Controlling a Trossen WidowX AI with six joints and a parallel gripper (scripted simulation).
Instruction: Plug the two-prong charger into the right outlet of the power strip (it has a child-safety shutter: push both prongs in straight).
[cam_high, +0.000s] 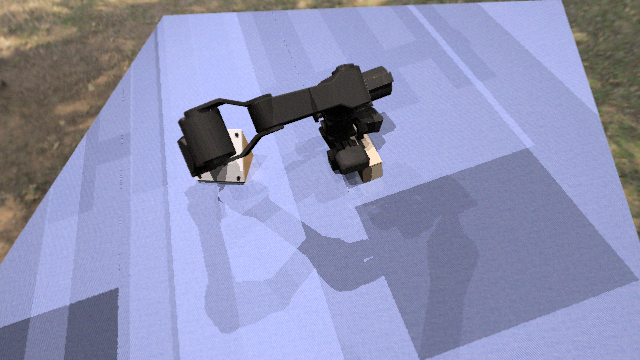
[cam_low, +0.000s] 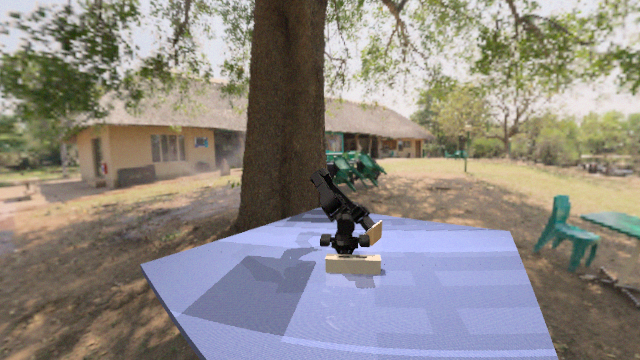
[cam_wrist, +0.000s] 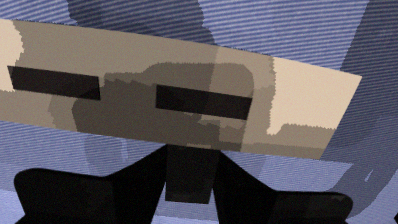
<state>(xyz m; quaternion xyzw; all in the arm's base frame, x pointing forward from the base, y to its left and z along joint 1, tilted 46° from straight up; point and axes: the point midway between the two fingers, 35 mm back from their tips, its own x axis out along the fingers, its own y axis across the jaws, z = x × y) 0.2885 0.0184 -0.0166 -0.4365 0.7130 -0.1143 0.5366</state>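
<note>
My gripper tip is 20 mm short of the black two-prong charger, 10 mm to the right of it and 10 mm below it.
</note>
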